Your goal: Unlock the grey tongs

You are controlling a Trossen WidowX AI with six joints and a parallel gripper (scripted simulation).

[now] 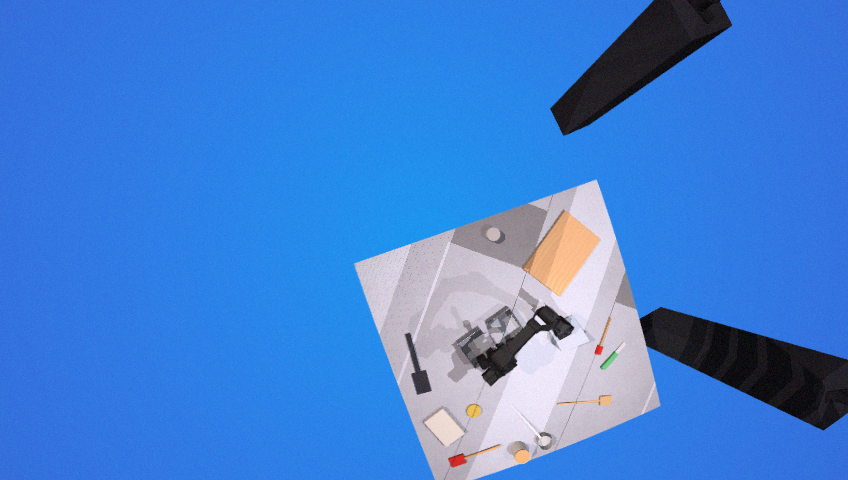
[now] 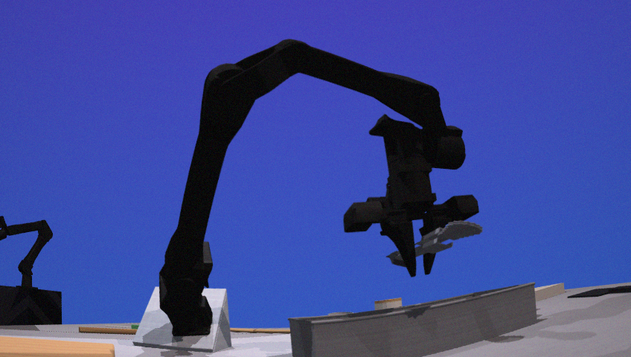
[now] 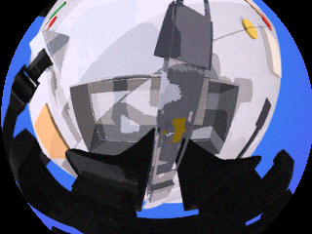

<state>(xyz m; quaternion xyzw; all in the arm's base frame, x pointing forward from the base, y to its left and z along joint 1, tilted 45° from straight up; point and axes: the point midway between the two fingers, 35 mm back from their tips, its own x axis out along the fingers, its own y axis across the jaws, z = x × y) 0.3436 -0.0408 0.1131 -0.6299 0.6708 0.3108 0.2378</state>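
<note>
Right now the grey roasting tin is 10 mm behind my gripper tip, 20 mm to the right of it and 70 mm below it. Round my gripper tip: black spatula 380 mm ahead, 20 mm to the right, 100 mm below; yellow disc 220 mm ahead, 310 mm to the left, 90 mm below; yellow lock piece 30 mm to the left, 40 mm above.
</note>
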